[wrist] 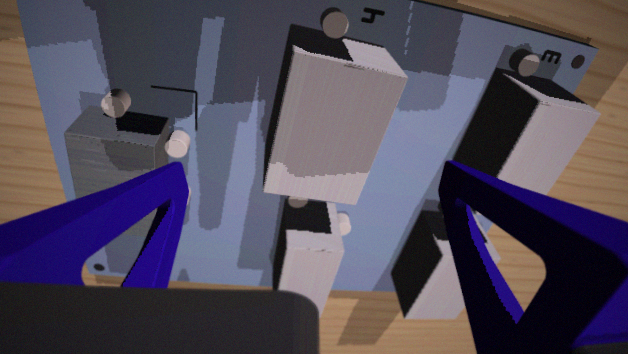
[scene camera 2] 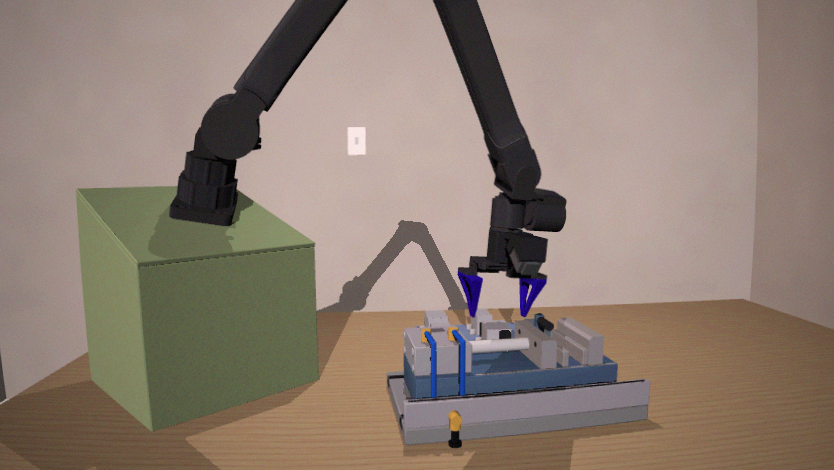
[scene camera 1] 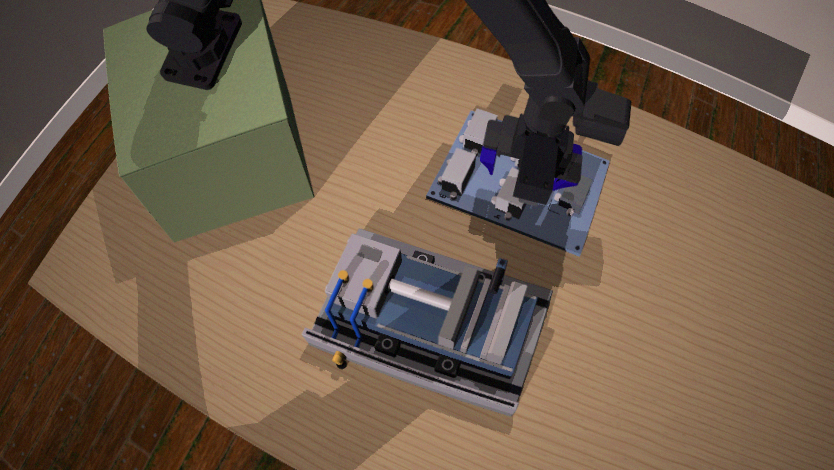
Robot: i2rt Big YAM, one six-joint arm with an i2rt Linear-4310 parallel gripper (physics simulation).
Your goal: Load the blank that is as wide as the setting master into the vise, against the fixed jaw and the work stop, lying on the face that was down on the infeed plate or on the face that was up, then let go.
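Pixels of known places: gripper, fingertip midpoint: (wrist: 313, 175) (scene camera 2: 498, 316); arm's base, link origin: (scene camera 2: 205, 208) (scene camera 1: 202, 49).
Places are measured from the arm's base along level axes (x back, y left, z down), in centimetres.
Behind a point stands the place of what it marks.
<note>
My gripper (scene camera 1: 525, 179) @(y 0.1, x -47.2, z 19.8 cm) (scene camera 2: 498, 315) @(y 0.1, x -47.2, z 19.8 cm) (wrist: 313, 175) @(y 0.1, x -47.2, z 19.8 cm) is open and empty above the infeed plate (scene camera 1: 580, 224) @(y -2.7, x -57.5, z 24.5 cm) (wrist: 425, 130) @(y 1.2, x -41.2, z 24.5 cm). In the wrist view a pale blank (wrist: 335, 120) @(y -1.5, x -46.3, z 20.9 cm) by the mark "4" lies between the spread fingers, below them. Another blank (wrist: 547, 145) @(y 0.0, x -37.1, z 20.9 cm) is by the mark "3"; two more, a lower middle blank (wrist: 312, 265) @(y 6.6, x -47.2, z 20.9 cm) and a lower right blank (wrist: 435, 295) @(y 10.2, x -40.0, z 20.9 cm), are partly hidden. A darker grey block (wrist: 112, 155) @(y 0.3, x -55.4, z 22.0 cm), seemingly the setting master, is at left. The vise has a right-hand jaw (scene camera 1: 504, 326) @(y -24.5, x -48.2, z 15.7 cm) (scene camera 2: 583, 341) @(y -26.6, x -47.1, z 16.7 cm), seemingly fixed, and a dark stop-like post (scene camera 1: 498, 275) @(y -17.9, x -46.2, z 15.7 cm) (scene camera 2: 542, 322) @(y -18.6, x -45.5, z 16.0 cm). No blank shows against that jaw.
The vise's other jaw (scene camera 1: 461, 309) @(y -23.4, x -42.6, z 15.7 cm) (scene camera 2: 536, 344) @(y -25.6, x -40.8, z 16.7 cm) is on a white screw (scene camera 1: 420, 293) @(y -22.1, x -37.0, z 16.7 cm). Two blue bent rods with orange tips (scene camera 1: 343, 275) @(y -22.8, x -27.3, z 14.3 cm) rise at its left. A small orange-topped peg (scene camera 1: 339, 358) @(y -31.8, x -28.2, z 21.6 cm) (scene camera 2: 455, 426) @(y -32.3, x -27.6, z 22.8 cm) stands in front. The green pedestal (scene camera 1: 215, 192) @(y -14.1, x -3.7, z 15.9 cm) (scene camera 2: 227, 338) @(y -14.3, x -3.3, z 16.0 cm) is at left.
</note>
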